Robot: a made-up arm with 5 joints.
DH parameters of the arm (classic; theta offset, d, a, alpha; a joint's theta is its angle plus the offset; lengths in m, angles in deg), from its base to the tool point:
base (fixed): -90 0.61 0.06 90
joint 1: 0 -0.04 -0.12 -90
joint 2: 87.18 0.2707 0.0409 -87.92
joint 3: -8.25 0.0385 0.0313 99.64
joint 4: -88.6 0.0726 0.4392 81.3
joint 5: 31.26 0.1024 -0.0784 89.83
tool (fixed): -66.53 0.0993 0 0
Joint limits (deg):
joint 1: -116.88..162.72
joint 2: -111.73..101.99
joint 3: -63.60..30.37
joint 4: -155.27..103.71
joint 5: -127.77..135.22
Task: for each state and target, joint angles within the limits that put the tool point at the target. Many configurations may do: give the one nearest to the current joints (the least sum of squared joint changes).
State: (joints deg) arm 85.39 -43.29 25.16 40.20 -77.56
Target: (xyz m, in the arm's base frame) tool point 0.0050 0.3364 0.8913
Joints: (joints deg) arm 82.87 -51.73 -8.46 58.17 -106.14
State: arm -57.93 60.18 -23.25 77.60 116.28
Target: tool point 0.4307 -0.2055 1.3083
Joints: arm -68.88 77.13 3.17 70.69 113.84
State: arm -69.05 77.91 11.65 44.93 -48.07
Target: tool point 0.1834 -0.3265 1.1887
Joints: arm -76.87 91.66 -17.40 79.14 -33.02
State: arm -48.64 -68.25 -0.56 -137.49 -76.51
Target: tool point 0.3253 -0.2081 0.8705
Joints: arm -80.85 -101.61 -35.76 -113.36 -66.31
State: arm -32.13 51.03 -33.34 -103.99 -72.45
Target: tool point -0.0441 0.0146 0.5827
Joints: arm -7.61 59.08 -59.19 -72.02 -39.28
